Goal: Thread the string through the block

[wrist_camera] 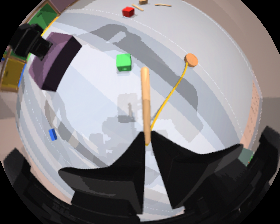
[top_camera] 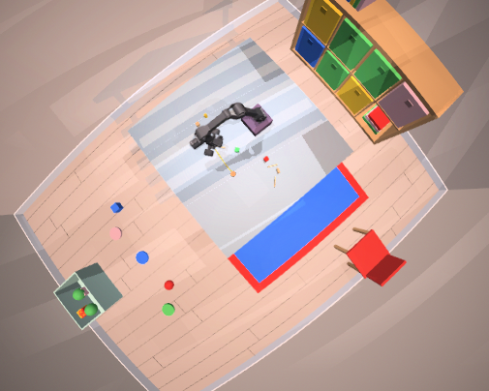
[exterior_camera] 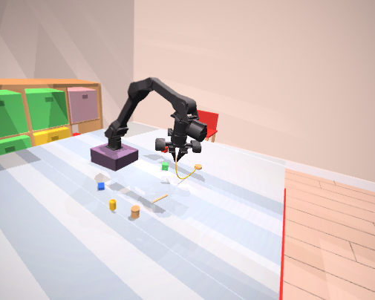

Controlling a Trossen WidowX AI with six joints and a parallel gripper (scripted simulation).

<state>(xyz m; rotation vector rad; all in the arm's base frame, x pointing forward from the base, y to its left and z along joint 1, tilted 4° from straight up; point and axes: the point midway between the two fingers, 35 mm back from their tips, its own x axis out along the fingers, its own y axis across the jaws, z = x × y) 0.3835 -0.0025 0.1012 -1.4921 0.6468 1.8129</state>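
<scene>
Right now my gripper tip is 11 cm past the green block, 10 cm above it and 8 cm to the right of it. Also, from my gripper tip: wooden cylinder 26 cm to the right, 10 cm below, 2 cm ahead; round wooden button 21 cm to the left, 11 cm below, 1 cm ahead; yellow cylinder 28 cm to the right, 10 cm below, 7 cm behind.
</scene>
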